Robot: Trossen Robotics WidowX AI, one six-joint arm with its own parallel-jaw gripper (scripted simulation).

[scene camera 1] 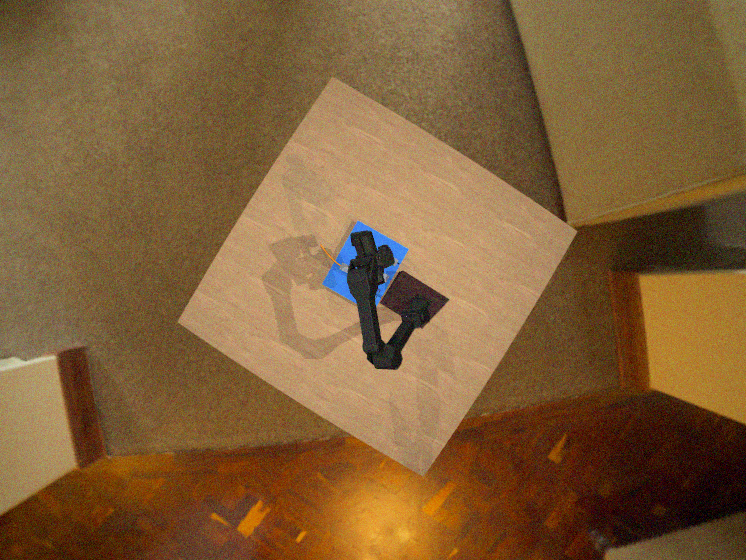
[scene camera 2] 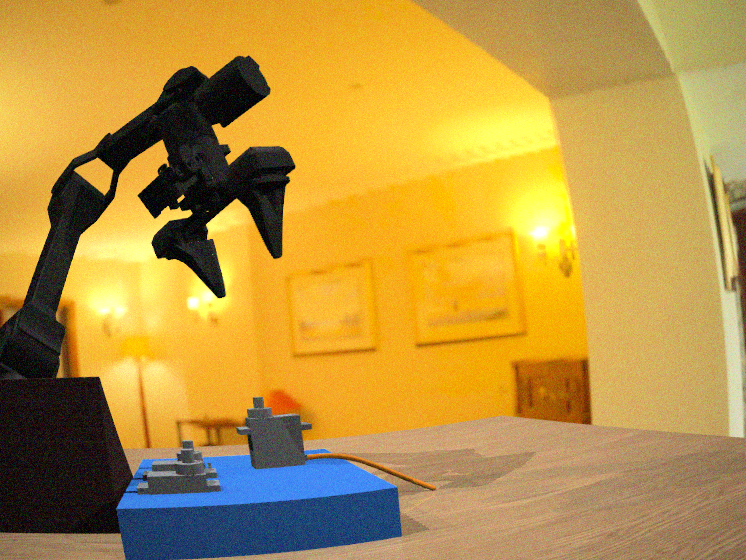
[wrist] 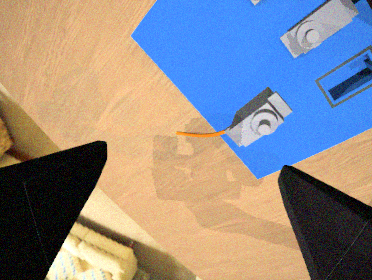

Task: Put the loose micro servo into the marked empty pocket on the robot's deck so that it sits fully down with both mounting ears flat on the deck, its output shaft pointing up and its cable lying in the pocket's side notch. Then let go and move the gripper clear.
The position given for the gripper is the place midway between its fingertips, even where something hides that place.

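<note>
In scene camera 2 the gripper (scene camera 2: pixel 248 278) is open and holds nothing, and a micro servo (scene camera 2: pixel 275 441) is visible too. The wrist view shows the servo (wrist: pixel 260 116) along with the gripper (wrist: pixel 195 162).
</note>
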